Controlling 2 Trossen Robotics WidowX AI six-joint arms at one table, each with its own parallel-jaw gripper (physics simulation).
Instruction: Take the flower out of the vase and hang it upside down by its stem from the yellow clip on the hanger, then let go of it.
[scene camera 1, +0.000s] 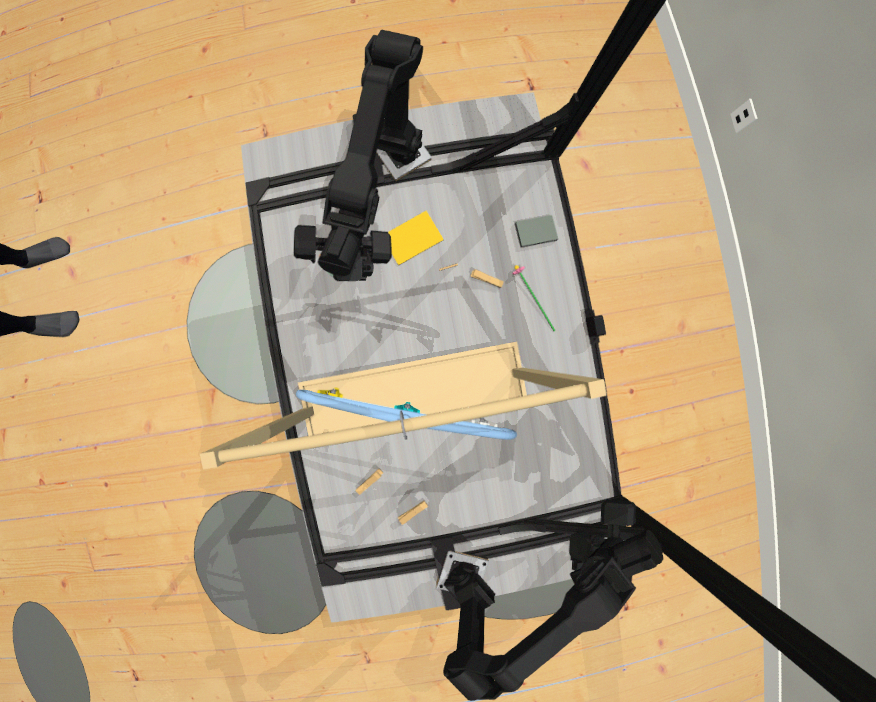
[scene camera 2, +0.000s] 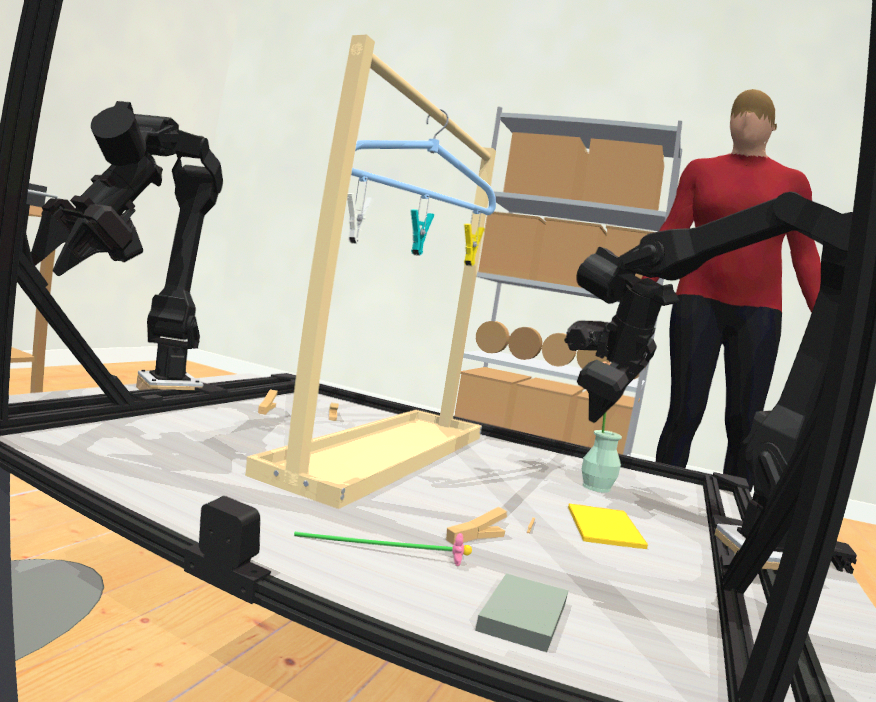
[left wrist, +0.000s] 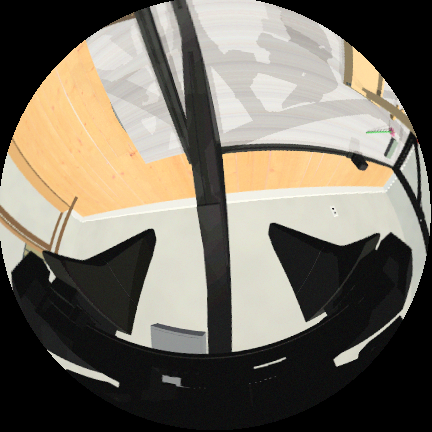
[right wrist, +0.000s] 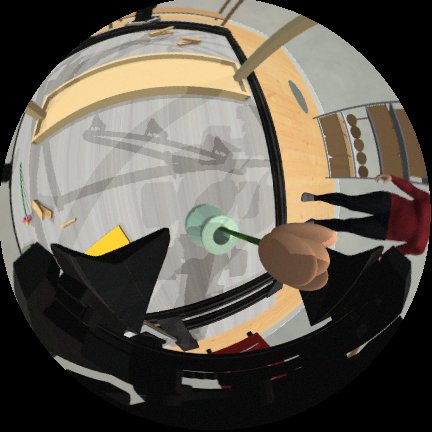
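Pixels of known places: left gripper, fingertip midpoint: (scene camera 1: 626, 537) (scene camera 2: 42, 268) (left wrist: 212, 231); right gripper, fingertip midpoint: (scene camera 2: 602, 408) (right wrist: 227, 235); left arm's base, link origin: (scene camera 1: 462, 575) (scene camera 2: 169, 376); right arm's base, link origin: (scene camera 1: 402, 151) (right wrist: 147, 339).
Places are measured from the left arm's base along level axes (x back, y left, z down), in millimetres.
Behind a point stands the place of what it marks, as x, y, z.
The orange-pink flower (right wrist: 295, 257) stands in the pale green vase (scene camera 2: 601, 464) @(-631, 449, -13) (right wrist: 197, 220) @(-611, 453, -26); its blossom is hidden behind the gripper in scene camera 2, and the arm hides the vase in scene camera 1. My right gripper (scene camera 1: 350, 266) @(-608, 458, -94) (scene camera 2: 595, 415) @(-608, 458, -94) (right wrist: 227, 235) @(-608, 458, -94) is open, empty, and points down above the vase. In the right wrist view the blossom overlaps the right-hand finger. The yellow clip (scene camera 1: 332, 392) @(-379, 350, -318) (scene camera 2: 472, 243) @(-383, 344, -314) hangs empty from the blue hanger (scene camera 1: 350, 404) @(-386, 304, -430) (scene camera 2: 424, 190) @(-392, 222, -374), beside the teal clip (scene camera 2: 419, 231) @(-393, 224, -312). My left gripper (scene camera 2: 46, 264) @(-235, -263, -184) (left wrist: 212, 231) @(-235, -263, -184) is open, empty, and far from the vase.
The wooden rack (scene camera 1: 482, 406) @(-437, 143, -498) (scene camera 2: 321, 255) @(-501, 6, -248) carries the hanger over the table. A pink flower (scene camera 1: 517, 271) @(-715, 79, 3) (scene camera 2: 458, 549) @(-731, 65, 11), a clothespin (scene camera 1: 486, 278) @(-681, 142, 10) (scene camera 2: 475, 526) @(-688, 130, 14), a yellow pad (scene camera 1: 416, 237) @(-731, 323, 27) (scene camera 2: 606, 525) @(-734, 324, 27) and a grey-green block (scene camera 1: 535, 231) @(-823, 61, 17) (scene camera 2: 522, 612) @(-838, 41, 17) lie on the table.
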